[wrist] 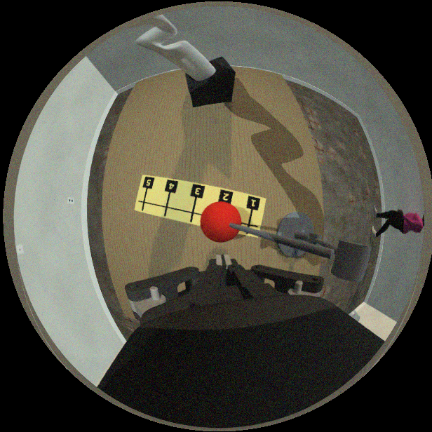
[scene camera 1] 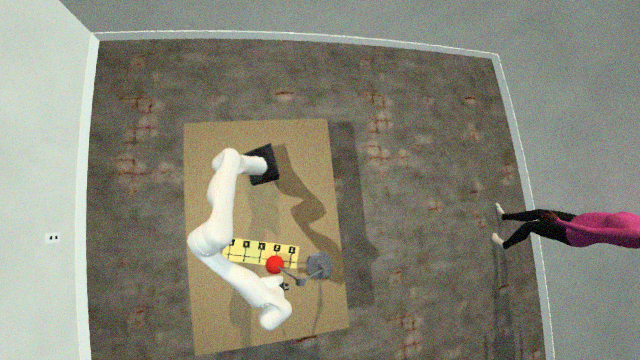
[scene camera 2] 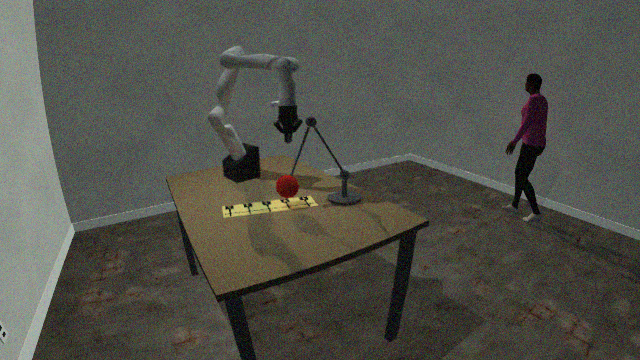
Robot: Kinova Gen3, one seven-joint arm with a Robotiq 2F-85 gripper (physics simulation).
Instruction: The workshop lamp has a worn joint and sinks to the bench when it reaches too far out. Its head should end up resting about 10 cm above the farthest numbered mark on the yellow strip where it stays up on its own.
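Places are measured from the arm's base along level axes (x right, y ahead, z up), in centimetres.
Pixels of known places: gripper, between the fingertips: [scene camera 2: 288, 143]; arm's base, origin of its link: [scene camera 1: 259, 166] [scene camera 2: 239, 155].
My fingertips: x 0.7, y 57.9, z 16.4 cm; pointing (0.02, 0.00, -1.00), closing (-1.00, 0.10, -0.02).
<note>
For each thing: its middle in the pictures, then the offset to it from my fingertips. "*": a spot on its surface instead. Level surfaces: height alone.
- lamp's red ball head, a spot on its surface: [scene camera 2: 287, 186] * dz -18.4, dx +1.6, dy +0.6 cm
- yellow strip, a spot on its surface: [scene camera 2: 243, 207] * dz -29.7, dx +16.7, dy -15.2 cm
- lamp base, a spot on its surface: [scene camera 2: 344, 198] * dz -28.5, dx -24.8, dy +6.7 cm
- elbow joint, a spot on its surface: [scene camera 2: 311, 121] [scene camera 1: 299, 285] * dz +8.0, dx -11.0, dy +1.2 cm
- wooden table, height of its surface: dz -29.9 cm
The lamp's red ball head [scene camera 1: 274, 265] [scene camera 2: 287, 186] [wrist: 220, 221] is held up above the yellow strip [scene camera 1: 237, 251] [scene camera 2: 243, 207] [wrist: 181, 198], near mark 2. The strip's marks read 1 to 5, with 1 nearest the lamp base [scene camera 1: 319, 265] [scene camera 2: 344, 198] [wrist: 290, 240]. Two thin grey arm links rise to an elbow joint [scene camera 1: 300, 282] [scene camera 2: 311, 121] [wrist: 350, 260] and join head and base. My gripper [scene camera 2: 288, 140] [wrist: 221, 262] is shut and empty. It points down, well above the table and higher than the head, beside the elbow on the strip's side. In scene camera 1 the fingers are mostly hidden under the arm.
The wooden table [scene camera 1: 210, 320] [scene camera 2: 260, 270] [wrist: 135, 130] carries the black robot mount [scene camera 1: 270, 162] [scene camera 2: 241, 167] [wrist: 212, 92] at its far end. The robot's white arm [scene camera 1: 222, 200] [scene camera 2: 257, 61] arches over the table. A person in a pink top [scene camera 1: 600, 229] [scene camera 2: 535, 122] [wrist: 413, 222] stands off to the right.
</note>
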